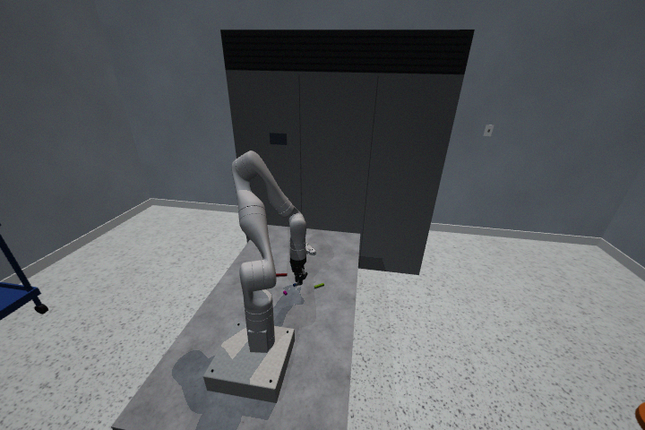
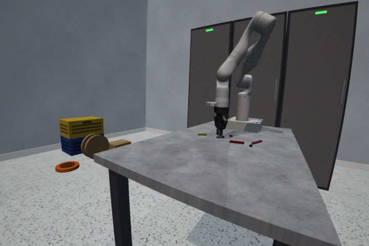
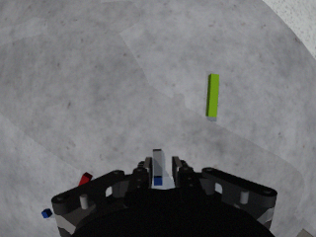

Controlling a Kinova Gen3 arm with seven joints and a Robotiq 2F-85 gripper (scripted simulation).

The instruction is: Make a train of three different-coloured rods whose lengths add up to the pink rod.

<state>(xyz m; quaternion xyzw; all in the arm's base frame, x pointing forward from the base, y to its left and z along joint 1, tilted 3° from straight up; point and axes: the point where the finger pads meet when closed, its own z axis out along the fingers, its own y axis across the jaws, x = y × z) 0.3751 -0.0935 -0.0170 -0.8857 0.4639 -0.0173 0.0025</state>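
Right now my hand is 30 mm above the grey rod. From my hand the other things lie so: magenta rod (60 mm to the left, 60 mm behind, 30 mm below); then red rod (100 mm to the left, 60 mm ahead, 30 mm below); then lime rod (100 mm to the right, 30 mm below, 10 mm behind).
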